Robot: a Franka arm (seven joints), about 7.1 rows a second.
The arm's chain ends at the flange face. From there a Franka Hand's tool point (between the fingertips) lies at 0.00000 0.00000 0.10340 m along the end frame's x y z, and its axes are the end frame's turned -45 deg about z.
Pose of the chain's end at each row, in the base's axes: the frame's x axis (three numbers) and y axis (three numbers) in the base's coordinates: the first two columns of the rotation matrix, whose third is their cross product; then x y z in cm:
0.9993 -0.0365 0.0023 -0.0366 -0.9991 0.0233 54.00 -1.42 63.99
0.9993 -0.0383 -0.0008 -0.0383 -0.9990 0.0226 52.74 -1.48 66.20
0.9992 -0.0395 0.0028 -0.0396 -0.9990 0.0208 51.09 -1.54 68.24
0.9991 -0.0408 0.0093 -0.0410 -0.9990 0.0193 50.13 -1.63 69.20
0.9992 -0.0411 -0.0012 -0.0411 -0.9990 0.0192 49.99 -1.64 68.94
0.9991 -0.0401 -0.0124 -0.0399 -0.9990 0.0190 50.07 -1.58 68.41
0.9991 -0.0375 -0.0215 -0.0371 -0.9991 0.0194 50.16 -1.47 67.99
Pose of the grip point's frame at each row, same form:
0.7325 0.6807 -0.0148 0.6807 -0.7323 0.0181 54.01 -1.66 53.65
0.7337 0.6793 -0.0165 0.6795 -0.7335 0.0154 52.72 -1.71 55.86
0.7345 0.6785 -0.0127 0.6785 -0.7343 0.0167 51.11 -1.76 57.90
0.7355 0.6775 -0.0071 0.6775 -0.7352 0.0202 50.22 -1.83 58.86
0.7356 0.6773 -0.0144 0.6775 -0.7355 0.0127 49.97 -1.84 58.60
0.7347 0.6780 -0.0222 0.6783 -0.7348 0.0047 49.93 -1.77 58.07
0.7327 0.6800 -0.0289 0.6802 -0.7330 -0.0015 49.93 -1.66 57.65

